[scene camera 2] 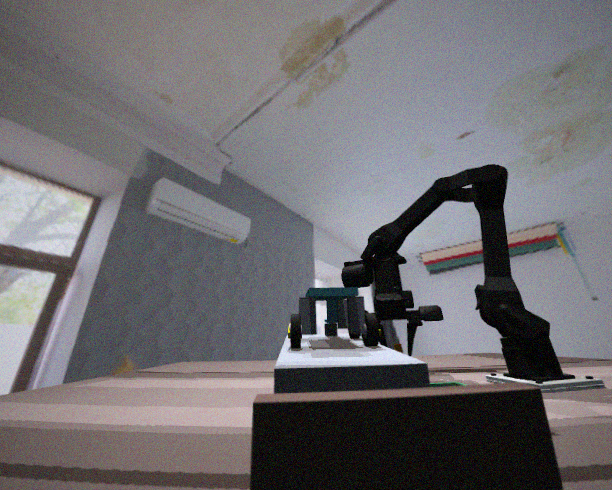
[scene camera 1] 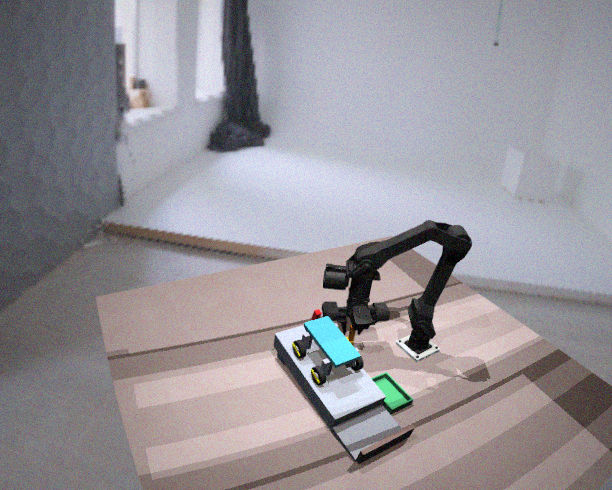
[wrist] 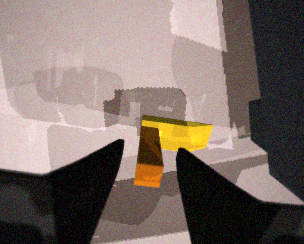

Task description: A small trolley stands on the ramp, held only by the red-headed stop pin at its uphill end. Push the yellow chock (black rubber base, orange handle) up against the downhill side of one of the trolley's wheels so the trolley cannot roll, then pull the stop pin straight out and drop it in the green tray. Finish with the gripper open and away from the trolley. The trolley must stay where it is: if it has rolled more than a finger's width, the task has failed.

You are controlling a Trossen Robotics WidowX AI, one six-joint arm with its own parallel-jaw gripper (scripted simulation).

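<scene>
You'd find a yellow chock here, plus a trolley and a brown lip, and I can see my gripper too, which shows in scene camera 1 and also in the wrist view.
</scene>
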